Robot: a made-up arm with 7 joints.
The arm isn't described. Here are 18 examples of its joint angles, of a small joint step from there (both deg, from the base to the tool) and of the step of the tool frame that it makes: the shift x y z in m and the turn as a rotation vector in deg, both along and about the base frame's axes.
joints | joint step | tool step
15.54 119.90 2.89 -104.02 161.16 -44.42 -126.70 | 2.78 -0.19 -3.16 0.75 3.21 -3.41 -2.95 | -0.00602 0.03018 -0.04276 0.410 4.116 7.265
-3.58 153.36 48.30 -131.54 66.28 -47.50 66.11 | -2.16 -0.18 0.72 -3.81 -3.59 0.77 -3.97 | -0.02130 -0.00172 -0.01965 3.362 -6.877 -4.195
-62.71 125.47 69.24 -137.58 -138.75 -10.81 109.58 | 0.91 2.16 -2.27 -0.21 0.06 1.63 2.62 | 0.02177 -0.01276 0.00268 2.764 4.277 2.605
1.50 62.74 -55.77 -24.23 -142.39 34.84 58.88 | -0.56 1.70 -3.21 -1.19 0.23 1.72 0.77 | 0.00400 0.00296 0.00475 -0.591 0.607 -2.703
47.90 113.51 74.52 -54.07 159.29 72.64 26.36 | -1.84 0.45 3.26 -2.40 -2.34 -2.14 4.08 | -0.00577 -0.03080 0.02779 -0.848 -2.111 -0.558
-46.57 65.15 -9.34 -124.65 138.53 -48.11 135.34 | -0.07 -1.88 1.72 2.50 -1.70 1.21 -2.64 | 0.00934 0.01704 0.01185 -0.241 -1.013 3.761
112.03 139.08 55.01 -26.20 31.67 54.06 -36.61 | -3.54 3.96 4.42 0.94 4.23 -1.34 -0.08 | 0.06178 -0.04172 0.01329 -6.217 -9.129 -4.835
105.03 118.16 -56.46 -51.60 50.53 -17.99 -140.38 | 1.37 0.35 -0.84 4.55 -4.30 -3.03 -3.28 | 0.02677 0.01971 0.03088 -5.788 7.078 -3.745
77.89 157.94 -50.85 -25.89 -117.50 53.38 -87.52 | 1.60 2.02 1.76 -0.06 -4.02 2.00 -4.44 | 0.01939 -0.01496 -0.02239 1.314 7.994 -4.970
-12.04 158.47 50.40 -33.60 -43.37 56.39 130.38 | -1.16 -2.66 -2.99 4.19 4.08 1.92 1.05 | -0.01537 0.06258 -0.00703 -6.893 -3.850 -2.607
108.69 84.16 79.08 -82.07 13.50 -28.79 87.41 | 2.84 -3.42 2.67 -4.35 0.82 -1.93 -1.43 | -0.00367 -0.01451 0.00731 0.331 0.320 -3.003
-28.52 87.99 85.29 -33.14 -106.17 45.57 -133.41 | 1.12 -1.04 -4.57 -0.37 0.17 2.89 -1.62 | 0.01527 -0.00195 -0.00041 -1.236 4.988 2.864
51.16 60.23 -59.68 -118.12 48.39 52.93 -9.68 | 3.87 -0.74 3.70 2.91 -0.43 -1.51 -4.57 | -0.01393 0.02353 -0.01597 1.002 -1.262 -0.242
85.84 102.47 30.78 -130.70 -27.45 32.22 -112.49 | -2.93 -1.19 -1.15 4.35 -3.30 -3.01 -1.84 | 0.02094 0.03850 0.00311 4.684 -1.633 -2.507
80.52 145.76 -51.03 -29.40 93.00 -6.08 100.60 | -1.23 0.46 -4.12 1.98 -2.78 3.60 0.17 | 0.00797 -0.00643 0.02632 6.959 3.408 1.699
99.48 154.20 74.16 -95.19 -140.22 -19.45 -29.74 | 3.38 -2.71 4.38 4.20 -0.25 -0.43 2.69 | 0.02175 0.04313 0.01995 -2.272 -2.411 8.513
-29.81 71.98 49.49 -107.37 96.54 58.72 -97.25 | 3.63 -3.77 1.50 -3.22 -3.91 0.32 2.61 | 0.01109 0.00300 -0.01745 -2.220 2.417 2.298
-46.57 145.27 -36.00 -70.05 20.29 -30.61 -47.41 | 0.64 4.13 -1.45 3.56 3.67 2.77 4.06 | -0.03814 0.01225 0.02906 -5.012 -5.582 4.706
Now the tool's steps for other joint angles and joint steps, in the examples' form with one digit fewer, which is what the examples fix.
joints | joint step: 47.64 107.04 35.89 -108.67 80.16 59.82 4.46 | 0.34 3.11 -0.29 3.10 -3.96 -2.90 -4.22
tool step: 0.0076 0.0081 -0.0002 7.10 -1.47 -5.15
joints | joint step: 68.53 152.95 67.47 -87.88 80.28 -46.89 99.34 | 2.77 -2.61 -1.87 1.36 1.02 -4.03 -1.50
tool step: 0.0092 0.0452 -0.0193 -2.26 -0.81 3.61
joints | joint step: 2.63 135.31 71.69 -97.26 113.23 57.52 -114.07 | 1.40 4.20 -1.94 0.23 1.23 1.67 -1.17
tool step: 0.0250 -0.0223 -0.0248 5.35 4.20 1.89
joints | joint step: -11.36 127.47 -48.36 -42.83 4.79 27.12 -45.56 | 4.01 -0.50 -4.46 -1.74 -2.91 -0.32 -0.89
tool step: -0.0211 0.0155 -0.0488 -0.53 11.56 3.30
